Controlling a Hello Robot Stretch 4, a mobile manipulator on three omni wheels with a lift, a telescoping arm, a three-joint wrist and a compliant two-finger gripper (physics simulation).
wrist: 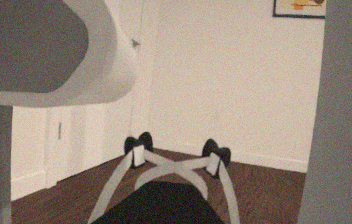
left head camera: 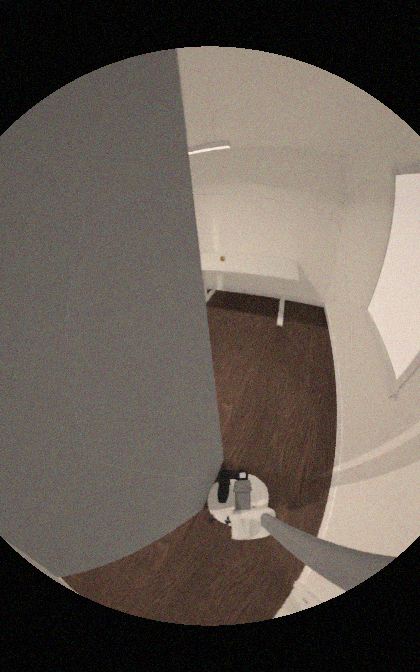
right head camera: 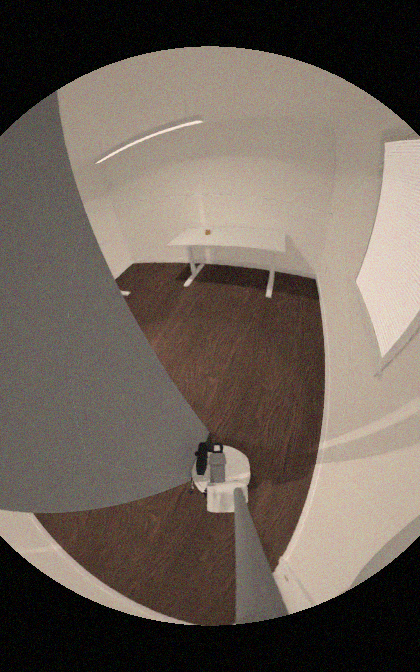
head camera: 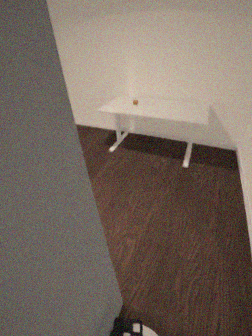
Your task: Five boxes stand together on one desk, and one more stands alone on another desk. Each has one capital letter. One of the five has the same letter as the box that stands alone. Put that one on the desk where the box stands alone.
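Frame: origin at the robot's base, x up, y left, z back, level; metres.
Seen in the pictures: gripper, fingertip midpoint: [wrist: 177, 147] [right head camera: 197, 495].
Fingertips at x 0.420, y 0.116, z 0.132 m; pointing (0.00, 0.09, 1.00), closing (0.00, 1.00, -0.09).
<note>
A point is followed by its place in that frame.
A small orange-brown box [head camera: 135, 102] {x 0.729, y 0.033, z -2.613 m} [left head camera: 222, 258] [right head camera: 208, 232] {x 0.716, y 0.019, z -2.613 m} stands on a white desk [head camera: 170, 111] {x 0.692, y -0.452, z -2.315 m} [left head camera: 270, 268] [right head camera: 250, 239] {x 0.693, y -0.503, z -2.274 m} against the far wall. Its letter is too small to read. No other box shows beside it on this desk. The group of five boxes does not show in these views. My gripper [wrist: 177, 147] {x 0.420, y 0.116, z 0.132 m} is open, with its two dark fingertips apart and no thing between them in the wrist view. It is far from the desk.
A tall grey partition [head camera: 50, 200] {x 1.333, y 0.135, z -0.248 m} [left head camera: 110, 325] [right head camera: 90, 375] {x 1.306, y 0.150, z -0.205 m} stands close on the left, beside my base. A wall with a window [left head camera: 400, 260] [right head camera: 395, 225] {x 1.429, y -1.108, z -0.862 m} runs along the right. Dark wood floor leads to the desk. A white door [wrist: 90, 135] {x 0.201, y -0.349, z 1.192 m} shows in the wrist view.
</note>
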